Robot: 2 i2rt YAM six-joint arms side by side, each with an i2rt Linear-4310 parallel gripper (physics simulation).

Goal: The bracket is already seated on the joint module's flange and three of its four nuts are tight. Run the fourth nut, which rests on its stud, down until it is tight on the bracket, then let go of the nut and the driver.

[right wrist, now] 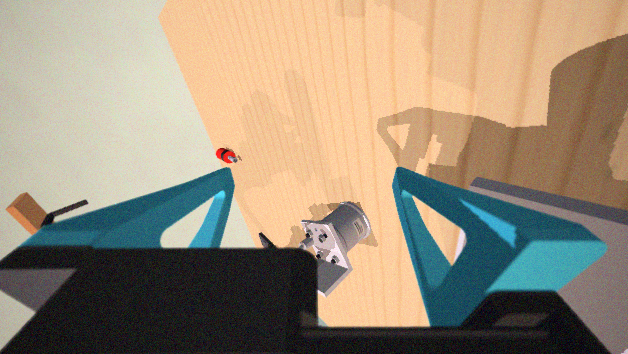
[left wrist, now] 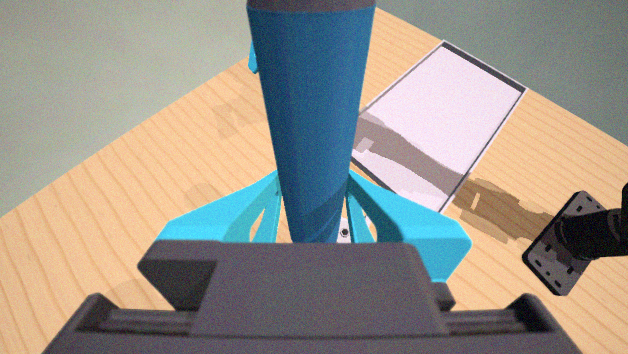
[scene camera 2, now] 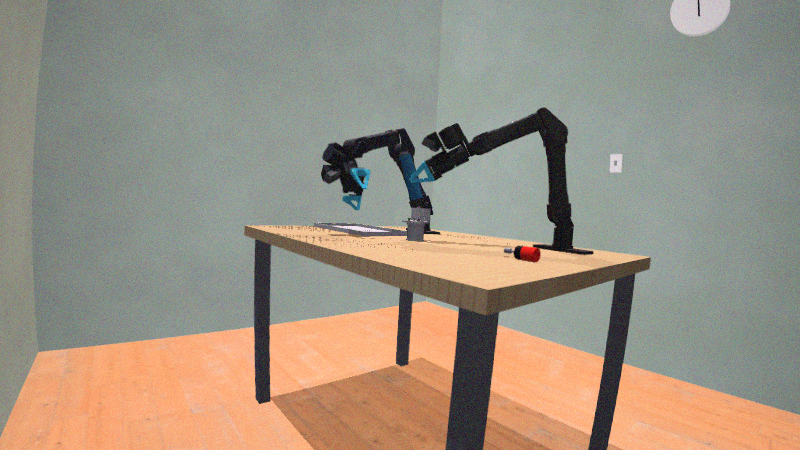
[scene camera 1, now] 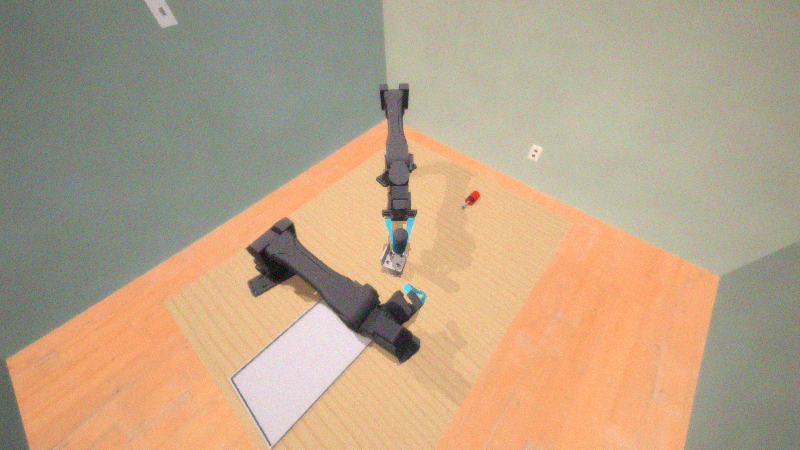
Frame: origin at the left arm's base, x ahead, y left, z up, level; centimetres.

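Where they show: left gripper, between the fingertips: (left wrist: 313, 177) (scene camera 2: 410, 181); right gripper, between the fingertips: (right wrist: 313, 176) (scene camera 2: 361, 199) (scene camera 1: 414, 305); left arm's base, origin of its link: (scene camera 2: 562, 250); right arm's base, origin of its link: (left wrist: 568, 238) (scene camera 1: 279, 274).
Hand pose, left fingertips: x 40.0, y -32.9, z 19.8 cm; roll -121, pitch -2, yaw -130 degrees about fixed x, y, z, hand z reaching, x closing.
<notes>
Things, the pixels of their top centre, and the offset from my left fingertips. "pt": a spot on its surface instead.
- blue driver, centre of its top: (left wrist: 333, 7) (scene camera 1: 398, 221) (scene camera 2: 415, 151) dx -0.8, dy +0.6, dz +9.9 cm
- driver's silver shank, centre of its top: (right wrist: 286, 259) dx -3.5, dy +2.3, dz -8.3 cm
- grey joint module, centre of its top: (right wrist: 318, 248) (scene camera 2: 416, 218) dx -3.1, dy +0.2, dz -12.3 cm
- nut, a spot on its surface: (left wrist: 344, 232) pt dx -3.8, dy -2.1, dz -12.3 cm
- black tool, centre of its top: (scene camera 2: 521, 245) (right wrist: 222, 159) (scene camera 1: 470, 197) dx -5.6, dy +43.6, dz -16.3 cm
- white tray, centre of its top: (left wrist: 441, 109) (scene camera 1: 314, 346) (scene camera 2: 359, 226) dx +1.1, dy -34.6, dz -18.2 cm
My left gripper (scene camera 1: 399, 245) (scene camera 2: 415, 179) (left wrist: 313, 177) is shut on the blue driver (scene camera 1: 399, 237) (left wrist: 312, 110) and holds it above the bracket. The driver's silver shank (right wrist: 306, 243) reaches to the plate of the light grey bracket (scene camera 1: 391, 260) (scene camera 2: 421, 214). The bracket sits on the grey joint module (scene camera 2: 415, 232) (right wrist: 357, 226). Dark nuts (right wrist: 334, 259) show on the plate, one nut (left wrist: 344, 232) beside the driver in the left wrist view; which is the fourth cannot be told. My right gripper (scene camera 2: 362, 193) (right wrist: 313, 176) is open and empty, raised to one side of the module.
A red and black tool (scene camera 1: 473, 197) (scene camera 2: 527, 254) (right wrist: 226, 154) lies on the table. A white tray (scene camera 1: 296, 380) (left wrist: 435, 100) with a dark rim lies partly beneath my right arm (scene camera 1: 335, 279) in scene camera 1.
</notes>
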